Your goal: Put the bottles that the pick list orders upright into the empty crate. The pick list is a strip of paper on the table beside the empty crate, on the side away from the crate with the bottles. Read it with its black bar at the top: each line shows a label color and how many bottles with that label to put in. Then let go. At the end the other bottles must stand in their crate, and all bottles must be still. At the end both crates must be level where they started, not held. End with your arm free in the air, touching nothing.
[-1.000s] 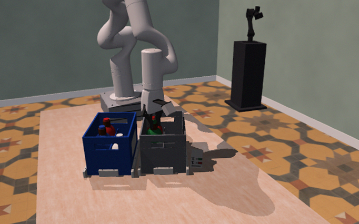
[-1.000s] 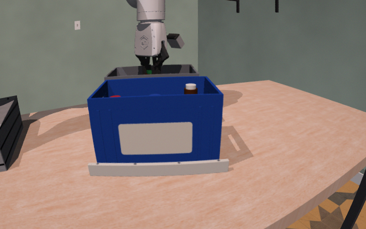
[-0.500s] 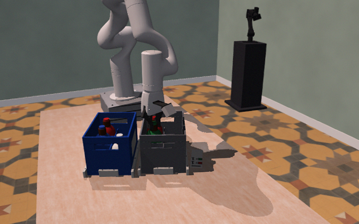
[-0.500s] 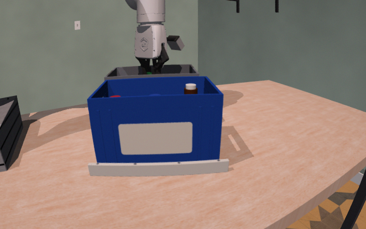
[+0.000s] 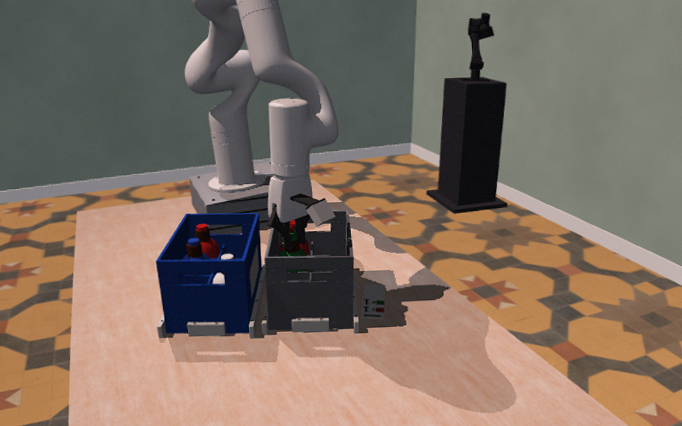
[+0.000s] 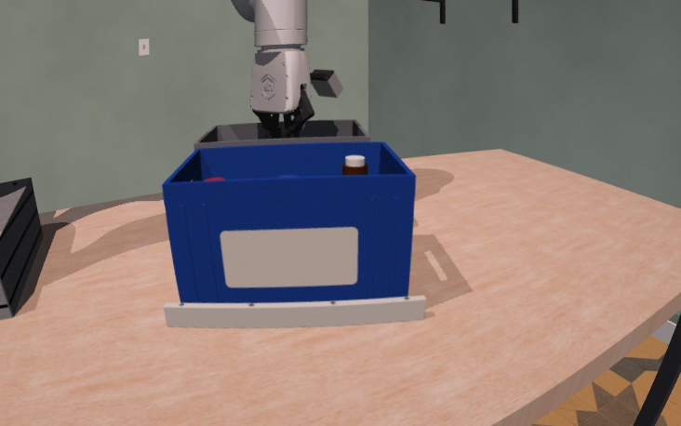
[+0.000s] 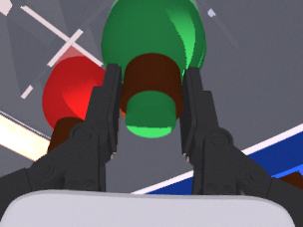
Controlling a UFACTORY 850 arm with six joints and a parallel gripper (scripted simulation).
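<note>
The green bottle is 7 cm below my hand. Round my hand: grey crate (1 cm ahead, 4 cm to the left, 8 cm below); then white-cap bottle (6 cm ahead, 16 cm to the right, 7 cm below); then red-label bottle (9 cm behind, 2 cm to the left, 7 cm below).
</note>
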